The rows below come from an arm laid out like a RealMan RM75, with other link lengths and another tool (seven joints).
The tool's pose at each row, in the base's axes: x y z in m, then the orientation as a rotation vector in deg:
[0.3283, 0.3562, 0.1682, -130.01, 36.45, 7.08]
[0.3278, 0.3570, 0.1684, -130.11, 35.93, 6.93]
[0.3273, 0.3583, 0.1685, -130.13, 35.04, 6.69]
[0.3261, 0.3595, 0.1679, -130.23, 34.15, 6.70]
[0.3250, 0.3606, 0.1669, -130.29, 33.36, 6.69]
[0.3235, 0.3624, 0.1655, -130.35, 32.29, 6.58]
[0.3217, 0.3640, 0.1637, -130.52, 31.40, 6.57]
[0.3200, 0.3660, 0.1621, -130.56, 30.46, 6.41]
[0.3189, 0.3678, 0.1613, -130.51, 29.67, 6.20]
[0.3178, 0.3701, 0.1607, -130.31, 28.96, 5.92]
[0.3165, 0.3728, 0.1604, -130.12, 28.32, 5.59]
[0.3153, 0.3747, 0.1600, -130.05, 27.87, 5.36]
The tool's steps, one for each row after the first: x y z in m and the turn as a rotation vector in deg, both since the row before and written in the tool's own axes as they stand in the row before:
[-0.0008, -0.0004, 0.0004, 0.01, -0.06, -0.43]
[-0.0010, -0.0006, 0.0008, 0.16, -0.14, -0.71]
[-0.0014, 0.0002, 0.0011, 0.02, -0.29, -0.64]
[-0.0011, 0.0005, 0.0014, 0.05, -0.25, -0.57]
[-0.0016, 0.0005, 0.0021, 0.10, -0.28, -0.80]
[-0.0017, 0.0010, 0.0022, -0.05, -0.27, -0.66]
[-0.0018, 0.0006, 0.0024, 0.11, -0.20, -0.72]
[-0.0014, -0.0001, 0.0018, 0.18, -0.13, -0.62]
[-0.0016, -0.0006, 0.0020, 0.33, -0.08, -0.57]
[-0.0020, -0.0009, 0.0020, 0.32, -0.02, -0.54]
[-0.0016, -0.0004, 0.0015, 0.16, -0.01, -0.38]

